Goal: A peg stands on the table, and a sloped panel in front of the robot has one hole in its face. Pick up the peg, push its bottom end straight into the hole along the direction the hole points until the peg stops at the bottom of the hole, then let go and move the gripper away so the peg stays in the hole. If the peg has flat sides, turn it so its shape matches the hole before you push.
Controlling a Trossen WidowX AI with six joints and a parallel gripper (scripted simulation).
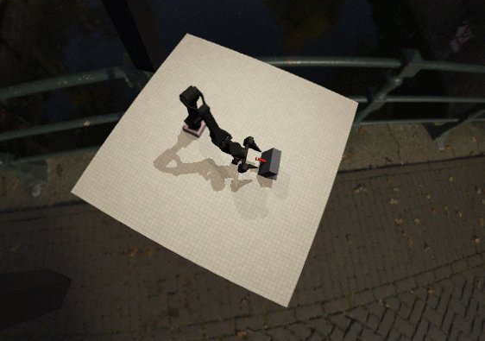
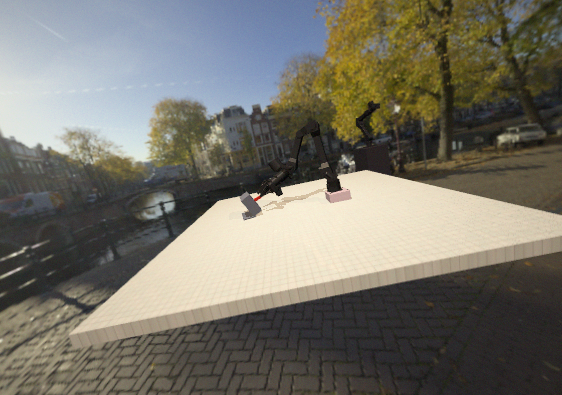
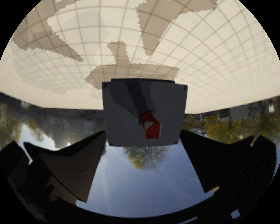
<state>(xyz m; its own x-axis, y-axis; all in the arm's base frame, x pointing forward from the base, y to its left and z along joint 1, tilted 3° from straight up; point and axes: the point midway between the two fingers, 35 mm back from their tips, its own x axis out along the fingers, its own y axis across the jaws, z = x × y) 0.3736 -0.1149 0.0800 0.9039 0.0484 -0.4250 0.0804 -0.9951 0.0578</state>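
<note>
Now: gripper tip 10 mm to the right of the red peg and 10 mm above it. The rest, counted from my gripper tip: sloped grey panel (60 mm ahead, 30 mm below, 10 mm to the left).
</note>
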